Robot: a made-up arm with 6 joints. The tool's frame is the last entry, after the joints.
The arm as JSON. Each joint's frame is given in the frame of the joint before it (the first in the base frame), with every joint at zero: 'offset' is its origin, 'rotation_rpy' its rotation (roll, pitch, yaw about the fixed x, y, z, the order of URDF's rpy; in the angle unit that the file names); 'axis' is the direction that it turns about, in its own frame. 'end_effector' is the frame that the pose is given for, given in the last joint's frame.
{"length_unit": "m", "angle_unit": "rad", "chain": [
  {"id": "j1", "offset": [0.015, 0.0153, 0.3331], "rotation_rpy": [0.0, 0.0, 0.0], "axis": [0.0, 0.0, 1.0]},
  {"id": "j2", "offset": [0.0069, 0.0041, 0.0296], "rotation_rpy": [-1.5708, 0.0, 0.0], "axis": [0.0, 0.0, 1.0]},
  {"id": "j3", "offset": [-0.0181, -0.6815, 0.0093], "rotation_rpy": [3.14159, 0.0, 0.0], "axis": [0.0, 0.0, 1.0]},
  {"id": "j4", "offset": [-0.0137, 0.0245, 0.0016], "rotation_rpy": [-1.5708, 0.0, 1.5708], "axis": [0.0, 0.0, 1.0]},
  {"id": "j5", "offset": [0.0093, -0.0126, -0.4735], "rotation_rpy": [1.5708, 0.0, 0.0], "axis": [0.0, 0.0, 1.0]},
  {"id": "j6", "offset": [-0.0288, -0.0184, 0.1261], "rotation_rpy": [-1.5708, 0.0, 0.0], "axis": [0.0, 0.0, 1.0]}
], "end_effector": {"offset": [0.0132, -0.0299, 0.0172], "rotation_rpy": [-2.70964, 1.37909, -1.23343]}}
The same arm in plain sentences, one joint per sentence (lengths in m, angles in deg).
The arm has six revolute joints in a row. What follows holds with every joint at zero, and every direction is one of the base frame's. The first joint is mounted 0.015 m along +x and 0.0153 m along +y and 0.3331 m along +z from the base frame's origin and rotates about +z. The second joint is mounted 0.0069 m along +x and 0.0041 m along +y and 0.0296 m along +z from the first joint and rotates about +y. The third joint is mounted 0.0181 m along -x and 0.0093 m along +y and 0.6815 m along +z from the second joint and rotates about -y. The fourth joint is mounted 0.0137 m along -x and 0.0016 m along -y and 0.0245 m along +z from the third joint and rotates about -x. The fifth joint is mounted 0.4735 m along +x and 0.0126 m along -y and 0.0093 m along +z from the fourth joint and rotates about -y. The sixth joint is mounted 0.0184 m along +x and 0.1261 m along -y and 0.0288 m along -z from the fifth joint and rotates about -x. The tool frame, which is the frame that the pose is given for, is mounted 0.0172 m along -x and 0.0299 m along -y and 0.0132 m along +z from the sixth joint; its axes are the base frame's turned by roll -84.25, pitch -3.62 and yaw -10.38 deg (as in URDF: about the fixed x, then y, then z).
